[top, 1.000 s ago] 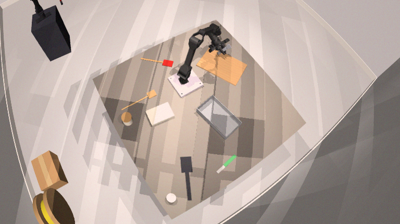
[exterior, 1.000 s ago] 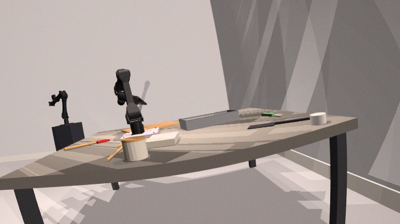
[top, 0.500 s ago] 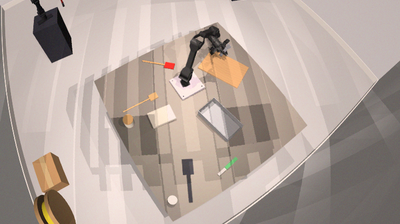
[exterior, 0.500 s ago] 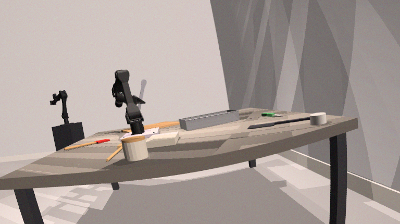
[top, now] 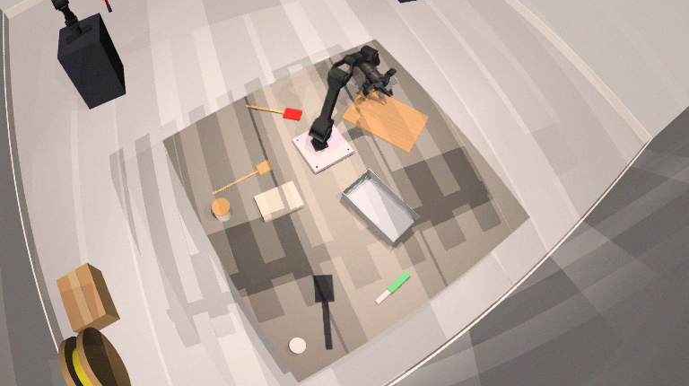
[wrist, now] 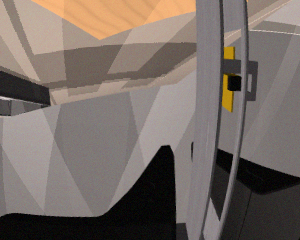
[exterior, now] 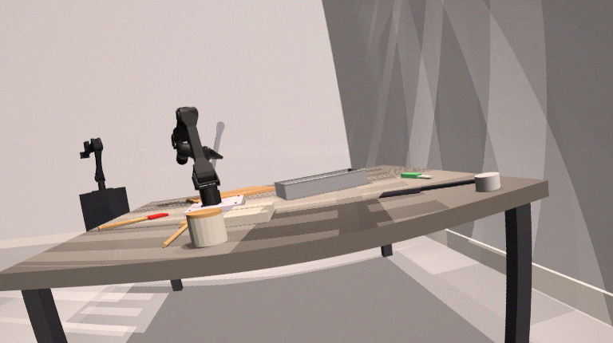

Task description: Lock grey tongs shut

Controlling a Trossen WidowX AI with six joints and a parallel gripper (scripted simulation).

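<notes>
Now: the wooden board 17 cm below my gripper tip. Also, from my gripper tip: white slab: 63 cm to the right, 22 cm ahead, 16 cm below; then grey roasting tin: 41 cm ahead, 24 cm to the right, 15 cm below; then red spatula: 47 cm to the right, 23 cm behind, 17 cm below.
</notes>
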